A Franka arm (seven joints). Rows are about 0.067 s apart.
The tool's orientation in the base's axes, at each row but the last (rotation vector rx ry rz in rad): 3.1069 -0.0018 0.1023; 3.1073 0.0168 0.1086; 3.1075 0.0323 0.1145; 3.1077 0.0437 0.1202; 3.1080 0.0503 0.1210
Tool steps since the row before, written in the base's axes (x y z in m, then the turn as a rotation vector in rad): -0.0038 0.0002 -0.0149 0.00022 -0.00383 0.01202; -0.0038 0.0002 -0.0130 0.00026 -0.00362 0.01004; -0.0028 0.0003 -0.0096 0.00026 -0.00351 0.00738; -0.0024 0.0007 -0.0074 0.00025 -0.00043 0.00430; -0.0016 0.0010 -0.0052 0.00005 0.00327 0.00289
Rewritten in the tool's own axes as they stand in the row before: -0.0048 -0.0007 0.0146 0.00101 0.00422 -0.01185; -0.0047 -0.0007 0.0127 0.00092 0.00395 -0.00988; -0.0035 -0.0007 0.0094 0.00072 0.00375 -0.00723; -0.0029 -0.0010 0.0072 0.00057 0.00058 -0.00425; -0.0020 -0.0012 0.0050 0.00038 -0.00317 -0.00297
